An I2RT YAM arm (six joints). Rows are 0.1 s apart.
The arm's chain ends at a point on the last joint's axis. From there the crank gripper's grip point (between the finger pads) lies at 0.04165 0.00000 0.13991 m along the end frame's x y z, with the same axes.
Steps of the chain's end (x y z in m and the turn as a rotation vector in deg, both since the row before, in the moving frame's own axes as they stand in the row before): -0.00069 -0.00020 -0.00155 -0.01 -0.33 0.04; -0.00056 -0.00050 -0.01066 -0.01 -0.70 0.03; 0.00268 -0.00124 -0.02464 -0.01 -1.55 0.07; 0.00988 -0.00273 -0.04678 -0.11 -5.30 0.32; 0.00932 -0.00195 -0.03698 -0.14 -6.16 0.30; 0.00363 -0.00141 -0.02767 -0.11 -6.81 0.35
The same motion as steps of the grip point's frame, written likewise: -0.00150 -0.00015 -0.00131 -0.01 -0.33 0.04; -0.00227 -0.00045 -0.01016 -0.01 -0.70 0.03; -0.00112 -0.00117 -0.02356 -0.01 -1.55 0.07; -0.00322 -0.00226 -0.04353 -0.11 -5.30 0.32; -0.00593 -0.00143 -0.03332 -0.14 -6.16 0.30; -0.01326 -0.00093 -0.02372 -0.11 -6.81 0.35
